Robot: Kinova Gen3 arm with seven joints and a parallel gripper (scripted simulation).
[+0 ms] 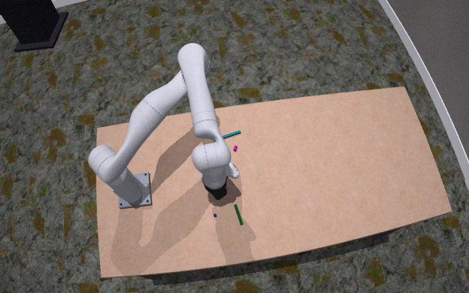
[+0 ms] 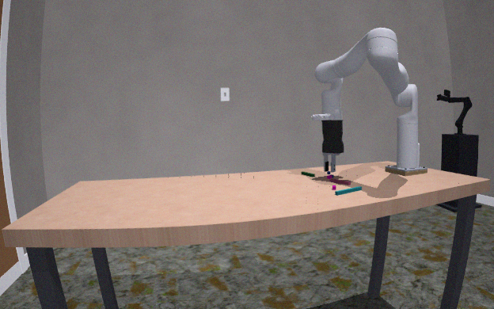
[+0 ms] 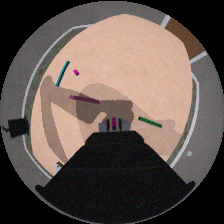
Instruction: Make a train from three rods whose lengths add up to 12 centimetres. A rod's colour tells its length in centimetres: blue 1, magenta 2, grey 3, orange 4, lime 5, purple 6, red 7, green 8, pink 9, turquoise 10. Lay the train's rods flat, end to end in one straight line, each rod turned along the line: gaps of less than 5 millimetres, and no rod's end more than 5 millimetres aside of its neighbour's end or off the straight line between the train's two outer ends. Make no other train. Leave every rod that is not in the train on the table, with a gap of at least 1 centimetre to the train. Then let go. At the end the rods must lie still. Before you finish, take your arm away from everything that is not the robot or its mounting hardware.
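The pink rod is 10 cm to the left of my hand and 4 cm below it. The rest, counted from my hand: turquoise rod 24 cm to the left, 4 cm below, 2 cm ahead; then green rod 8 cm to the right, 6 cm ahead, 4 cm below.
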